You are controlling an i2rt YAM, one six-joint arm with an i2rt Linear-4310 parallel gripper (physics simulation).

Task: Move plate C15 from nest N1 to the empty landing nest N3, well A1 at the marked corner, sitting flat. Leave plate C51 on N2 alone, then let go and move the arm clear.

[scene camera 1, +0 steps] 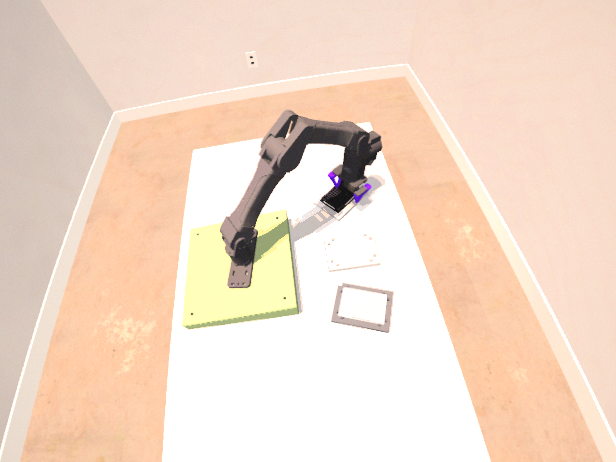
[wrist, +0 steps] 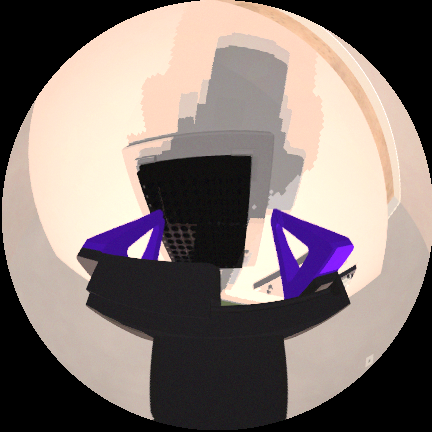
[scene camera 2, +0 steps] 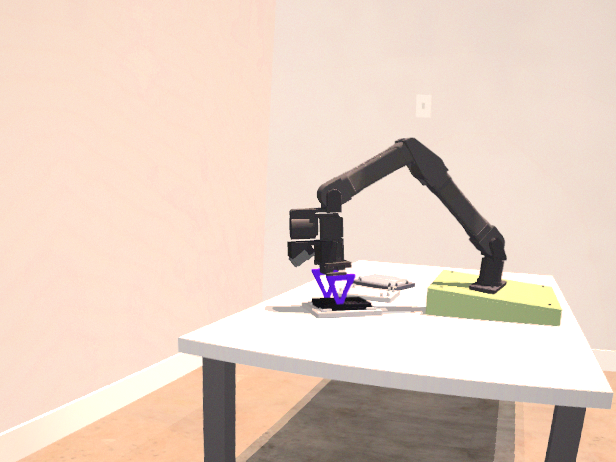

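A black well plate (scene camera 1: 336,199) (scene camera 2: 359,301) (wrist: 215,192) sits on a pale nest (scene camera 1: 340,216) (scene camera 2: 345,313) (wrist: 262,172), at the far end of the row in scene camera 1. My gripper (scene camera 1: 347,193) (scene camera 2: 333,300) (wrist: 217,214) is open, fingers pointing down over this plate. In the wrist view the left fingertip overlaps the plate's left edge and the right one stands off its right side. A white nest (scene camera 1: 354,267) (scene camera 2: 385,295) with small corner pegs stands empty in the middle. A white plate (scene camera 1: 364,305) (scene camera 2: 383,280) lies in a dark grey nest (scene camera 1: 360,326) (scene camera 2: 411,286). Labels and the A1 marks are unreadable.
The arm's base stands on a raised green block (scene camera 1: 210,280) (scene camera 2: 495,312), beside the row of nests. All stand on a white table (scene camera 1: 300,390) (scene camera 2: 400,345). The table's long edge runs close behind the black plate. Arm shadows fall around the pale nest.
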